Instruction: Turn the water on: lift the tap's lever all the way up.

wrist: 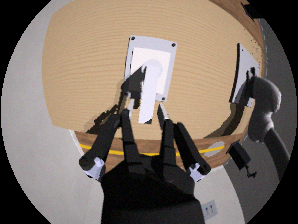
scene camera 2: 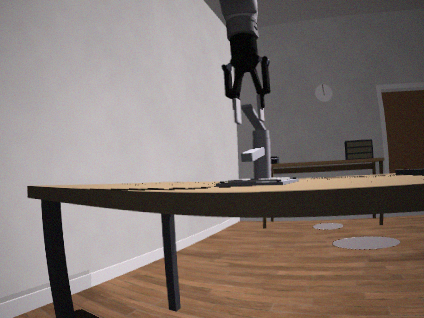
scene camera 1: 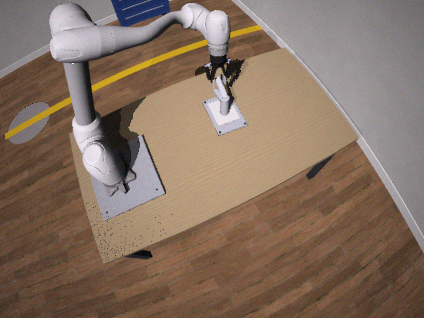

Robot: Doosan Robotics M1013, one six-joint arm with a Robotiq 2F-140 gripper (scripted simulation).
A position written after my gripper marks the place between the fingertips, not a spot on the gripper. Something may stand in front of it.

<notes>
In view: my gripper (scene camera 2: 249,121) and a lever (wrist: 151,77).
My gripper shows as well in the wrist view (wrist: 146,106).
</notes>
